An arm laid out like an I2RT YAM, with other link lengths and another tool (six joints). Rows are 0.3 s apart.
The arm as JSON. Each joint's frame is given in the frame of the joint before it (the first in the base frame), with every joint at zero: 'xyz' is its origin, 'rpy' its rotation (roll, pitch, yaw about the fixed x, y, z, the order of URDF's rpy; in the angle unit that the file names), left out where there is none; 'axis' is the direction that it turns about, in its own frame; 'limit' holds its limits. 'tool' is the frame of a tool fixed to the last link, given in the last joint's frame.
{
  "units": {
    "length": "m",
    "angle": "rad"
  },
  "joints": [
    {
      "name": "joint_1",
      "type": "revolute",
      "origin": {
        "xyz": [
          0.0,
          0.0,
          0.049
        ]
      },
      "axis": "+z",
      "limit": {
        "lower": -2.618,
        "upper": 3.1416
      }
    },
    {
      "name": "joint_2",
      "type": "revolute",
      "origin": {
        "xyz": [
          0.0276,
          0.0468,
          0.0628
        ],
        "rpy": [
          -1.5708,
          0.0,
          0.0
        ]
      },
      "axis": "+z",
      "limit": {
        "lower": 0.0,
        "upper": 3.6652
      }
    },
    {
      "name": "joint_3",
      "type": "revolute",
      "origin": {
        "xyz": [
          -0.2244,
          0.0,
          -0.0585
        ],
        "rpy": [
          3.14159,
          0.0,
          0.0
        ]
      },
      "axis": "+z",
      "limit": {
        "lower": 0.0,
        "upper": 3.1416
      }
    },
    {
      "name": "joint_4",
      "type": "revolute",
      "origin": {
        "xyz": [
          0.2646,
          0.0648,
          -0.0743
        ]
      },
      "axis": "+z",
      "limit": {
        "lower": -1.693,
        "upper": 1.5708
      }
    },
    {
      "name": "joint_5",
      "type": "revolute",
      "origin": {
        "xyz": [
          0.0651,
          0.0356,
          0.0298
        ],
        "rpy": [
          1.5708,
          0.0,
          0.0
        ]
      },
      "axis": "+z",
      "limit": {
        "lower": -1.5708,
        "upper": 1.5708
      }
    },
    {
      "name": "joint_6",
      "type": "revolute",
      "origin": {
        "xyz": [
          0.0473,
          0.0,
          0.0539
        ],
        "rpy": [
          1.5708,
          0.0,
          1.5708
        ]
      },
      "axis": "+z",
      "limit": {
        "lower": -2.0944,
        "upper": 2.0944
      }
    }
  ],
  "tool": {
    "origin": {
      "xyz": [
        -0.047,
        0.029,
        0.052
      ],
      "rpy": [
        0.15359,
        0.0,
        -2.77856
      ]
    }
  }
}
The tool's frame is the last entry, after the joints.
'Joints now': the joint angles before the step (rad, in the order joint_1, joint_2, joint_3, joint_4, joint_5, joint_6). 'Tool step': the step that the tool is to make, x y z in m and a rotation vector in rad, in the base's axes. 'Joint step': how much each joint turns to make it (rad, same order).
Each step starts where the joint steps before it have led.
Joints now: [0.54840 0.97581 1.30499 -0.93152 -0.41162 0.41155]
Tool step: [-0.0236 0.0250 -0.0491 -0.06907 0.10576 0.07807]
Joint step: [0.16334 -0.00396 -0.16325 0.05578 0.06352 0.06123]
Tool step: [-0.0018 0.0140 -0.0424 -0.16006 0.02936 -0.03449]
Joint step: [0.09647 0.06643 -0.05553 -0.00392 0.16051 0.02278]
